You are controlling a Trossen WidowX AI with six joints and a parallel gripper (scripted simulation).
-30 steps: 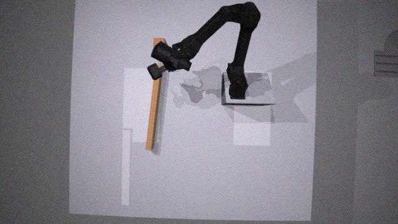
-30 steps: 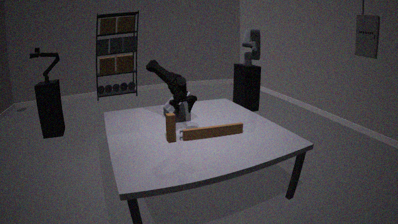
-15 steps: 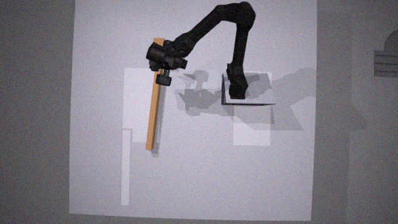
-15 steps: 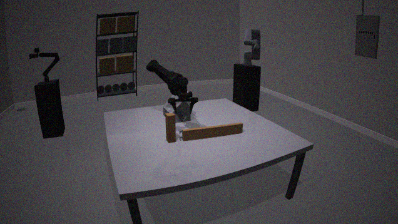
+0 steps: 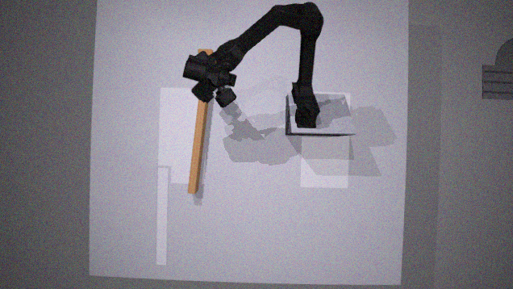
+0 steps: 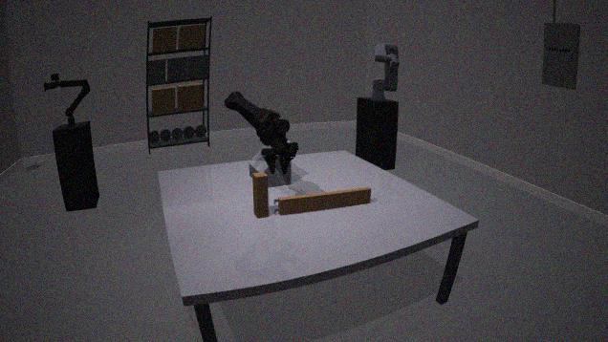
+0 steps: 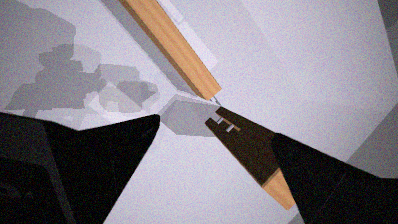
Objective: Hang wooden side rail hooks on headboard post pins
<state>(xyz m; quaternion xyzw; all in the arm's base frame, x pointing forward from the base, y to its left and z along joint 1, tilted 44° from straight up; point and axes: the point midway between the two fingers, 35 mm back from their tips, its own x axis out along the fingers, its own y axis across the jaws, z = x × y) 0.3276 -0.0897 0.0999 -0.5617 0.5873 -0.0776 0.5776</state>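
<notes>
The wooden headboard post lies 10 mm ahead of my gripper tip, 80 mm to the right of it and 80 mm below it.
</notes>
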